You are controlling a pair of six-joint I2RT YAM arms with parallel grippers.
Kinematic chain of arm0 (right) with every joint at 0, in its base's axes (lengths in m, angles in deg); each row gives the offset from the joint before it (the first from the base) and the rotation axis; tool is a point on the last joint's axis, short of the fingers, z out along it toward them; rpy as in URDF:
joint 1: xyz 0 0 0.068 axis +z
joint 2: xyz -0.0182 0.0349 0.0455 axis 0.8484 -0.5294 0
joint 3: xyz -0.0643 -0.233 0.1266 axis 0.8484 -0.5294 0
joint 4: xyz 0.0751 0.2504 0.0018 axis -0.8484 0.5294 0
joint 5: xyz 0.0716 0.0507 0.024 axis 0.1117 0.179 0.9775
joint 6: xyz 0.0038 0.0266 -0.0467 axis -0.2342 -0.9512 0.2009
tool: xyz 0 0 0 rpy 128.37 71.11 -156.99
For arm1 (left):
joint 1: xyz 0 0 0.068 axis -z
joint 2: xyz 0.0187 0.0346 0.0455 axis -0.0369 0.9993 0
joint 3: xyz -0.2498 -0.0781 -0.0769 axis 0.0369 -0.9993 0
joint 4: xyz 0.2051 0.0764 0.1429 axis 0.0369 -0.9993 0
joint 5: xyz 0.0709 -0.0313 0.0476 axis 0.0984 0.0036 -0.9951
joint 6: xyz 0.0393 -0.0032 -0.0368 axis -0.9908 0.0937 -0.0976
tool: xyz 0 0 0 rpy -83.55 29.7 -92.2
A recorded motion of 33 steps. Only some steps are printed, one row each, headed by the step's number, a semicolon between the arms.
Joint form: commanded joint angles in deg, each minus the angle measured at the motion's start. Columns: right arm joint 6, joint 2, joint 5, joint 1, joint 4, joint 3; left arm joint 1, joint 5, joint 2, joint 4, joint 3, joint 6.
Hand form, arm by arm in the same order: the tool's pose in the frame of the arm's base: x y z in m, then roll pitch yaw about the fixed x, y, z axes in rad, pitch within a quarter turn. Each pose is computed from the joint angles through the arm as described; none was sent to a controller.
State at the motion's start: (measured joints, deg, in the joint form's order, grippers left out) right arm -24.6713 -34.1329 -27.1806 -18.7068 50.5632 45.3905; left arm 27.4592 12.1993 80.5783 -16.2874 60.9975 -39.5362
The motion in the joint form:
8: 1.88 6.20 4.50 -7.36 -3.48 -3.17; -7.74 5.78 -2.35 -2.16 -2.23 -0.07
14: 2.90 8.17 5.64 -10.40 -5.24 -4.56; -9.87 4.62 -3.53 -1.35 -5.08 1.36
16: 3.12 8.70 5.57 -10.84 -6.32 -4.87; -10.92 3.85 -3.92 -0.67 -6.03 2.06
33: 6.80 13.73 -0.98 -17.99 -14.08 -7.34; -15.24 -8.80 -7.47 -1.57 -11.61 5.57
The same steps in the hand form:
8: 0.1679 0.1012 0.3205 2.6852 0.6689 2.9087; 0.2113 -0.0832 0.3539 -2.3176 0.7821 -2.9689
14: 0.1683 0.0904 0.3211 2.6482 0.6961 2.8589; 0.2110 -0.0737 0.3426 -2.3244 0.7557 -2.9072
16: 0.1685 0.0888 0.3224 2.6306 0.7144 2.8415; 0.2117 -0.0692 0.3393 -2.3239 0.7522 -2.8712
33: 0.1701 0.0596 0.3350 2.5564 0.9173 2.6075; 0.2046 -0.0434 0.3161 -2.4623 0.7367 -2.6743

